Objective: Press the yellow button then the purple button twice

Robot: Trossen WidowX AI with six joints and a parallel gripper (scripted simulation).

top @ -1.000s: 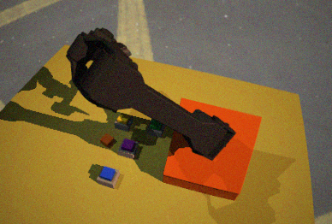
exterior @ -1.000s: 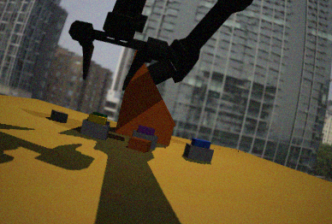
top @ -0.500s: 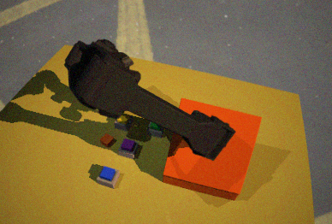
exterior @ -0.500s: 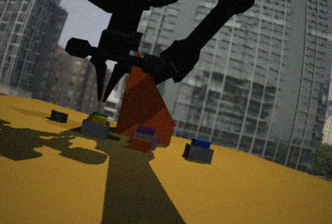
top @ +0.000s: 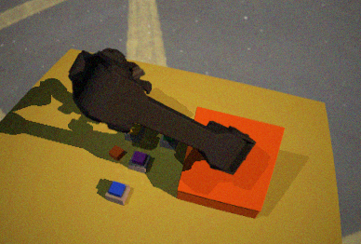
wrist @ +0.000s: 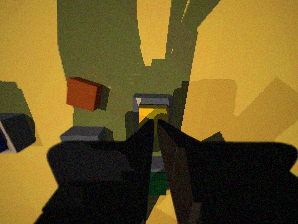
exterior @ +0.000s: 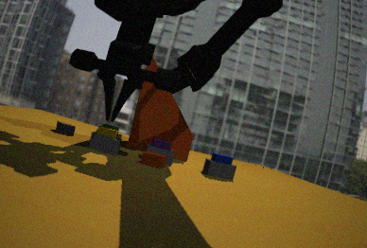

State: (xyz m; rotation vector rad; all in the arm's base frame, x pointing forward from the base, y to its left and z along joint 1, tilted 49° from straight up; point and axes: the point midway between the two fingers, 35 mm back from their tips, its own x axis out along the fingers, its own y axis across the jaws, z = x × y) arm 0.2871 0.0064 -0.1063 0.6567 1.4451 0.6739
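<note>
Now: gripper tip 20 mm above the yellow button. Round my gripper tip: purple button: 90 mm to the left, 60 mm behind, 20 mm below; red-brown block: 90 mm to the left, 40 mm below, 20 mm ahead; green button: 110 mm behind, 20 mm below, 10 mm to the right.
</note>
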